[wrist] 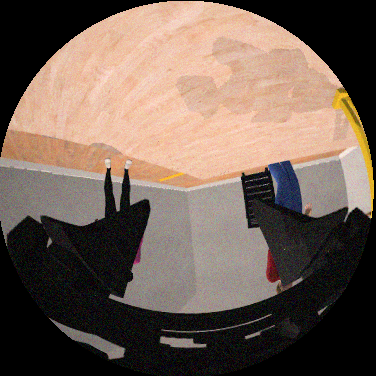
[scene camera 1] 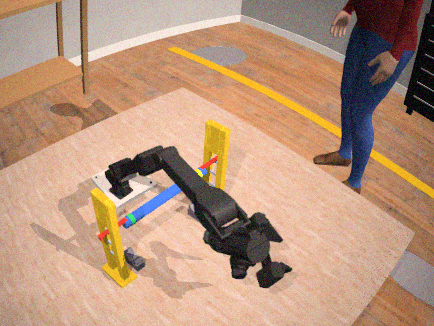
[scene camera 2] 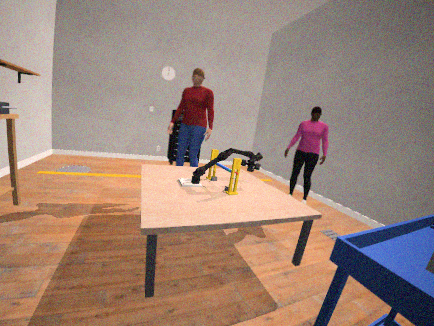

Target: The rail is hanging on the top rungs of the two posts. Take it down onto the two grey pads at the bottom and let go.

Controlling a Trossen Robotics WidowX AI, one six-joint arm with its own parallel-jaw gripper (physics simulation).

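Frame: origin at the arm's base, x down, y left, z ahead, level; metres.
Where they show: gripper, fingertip midpoint: (wrist: 202, 203) (scene camera 1: 286, 255); arm's base, origin of the base link: (scene camera 1: 120, 190) (scene camera 2: 195, 182).
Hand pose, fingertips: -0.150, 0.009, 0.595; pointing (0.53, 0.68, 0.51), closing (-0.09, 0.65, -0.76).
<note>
Things, the pixels of their top centre, and the offset from my fingertips, as dx, dy, dz.
- rail, middle of its top: (scene camera 1: 164, 192) (scene camera 2: 223, 165) -0.023, -0.044, -0.350
- far post, middle of its top: (scene camera 1: 218, 125) (scene camera 2: 215, 149) -0.133, +0.156, -0.345
- grey pad, middle of its top: (scene camera 1: 132, 254) +0.124, -0.182, -0.354
The rail (scene camera 1: 156, 199) (scene camera 2: 223, 167), blue with red ends, a green band and a yellow band, hangs between two yellow posts, its ends at the near post (scene camera 1: 108, 227) (scene camera 2: 234, 176) and the far post (scene camera 1: 223, 145) (scene camera 2: 214, 156). Part of a yellow post (wrist: 358, 120) shows at the wrist view's right edge. One grey pad (scene camera 1: 134, 258) lies by the near post's foot; the other pad (scene camera 1: 193, 210) is partly hidden behind the arm in scene camera 1. My gripper (scene camera 1: 285, 254) (scene camera 2: 258, 162) (wrist: 202, 203) is open and empty, raised above the table beyond the rail, apart from it.
The arm's white base plate (scene camera 1: 99, 179) (scene camera 2: 184, 183) is on the other side of the rail from the gripper. The upper arm crosses above the rail near the far post. Two people stand beyond the table (scene camera 2: 175, 215); a blue cart (scene camera 2: 339, 248) stands at the front right.
</note>
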